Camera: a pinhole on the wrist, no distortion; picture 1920 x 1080 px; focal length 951.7 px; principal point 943.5 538.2 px. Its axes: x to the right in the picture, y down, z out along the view. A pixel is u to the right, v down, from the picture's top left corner.
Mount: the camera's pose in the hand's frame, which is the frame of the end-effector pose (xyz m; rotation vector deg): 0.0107 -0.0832 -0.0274 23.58 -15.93 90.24
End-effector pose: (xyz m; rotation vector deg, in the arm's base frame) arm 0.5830 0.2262 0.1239 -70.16 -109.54 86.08
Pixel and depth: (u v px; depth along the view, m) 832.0 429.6 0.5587
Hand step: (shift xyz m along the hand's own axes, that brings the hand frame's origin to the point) 0.1248 -0.3750 0.4441
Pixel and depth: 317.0 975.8 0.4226
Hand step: -0.1415 -0.5230 0.2503
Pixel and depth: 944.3 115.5 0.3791
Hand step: 0.2121 -0.2344 0.3022
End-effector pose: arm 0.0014 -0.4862 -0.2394 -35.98 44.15 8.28
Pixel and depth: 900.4 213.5 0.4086
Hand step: 0.1862 -0.2654 0.3230
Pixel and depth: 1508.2 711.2 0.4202
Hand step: -0.0313 -0.0386 0.4633
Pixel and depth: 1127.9 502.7 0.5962
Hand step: 0.0844 -0.2290 0.5579
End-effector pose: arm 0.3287 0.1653 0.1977 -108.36 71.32 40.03
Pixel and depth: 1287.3 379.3 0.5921
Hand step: 0.1590 -0.1344 0.5903
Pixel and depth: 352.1 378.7 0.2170
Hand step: 0.0680 -0.2950 0.1084
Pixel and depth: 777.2 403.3 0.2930
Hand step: 0.0788 -0.2511 0.2121
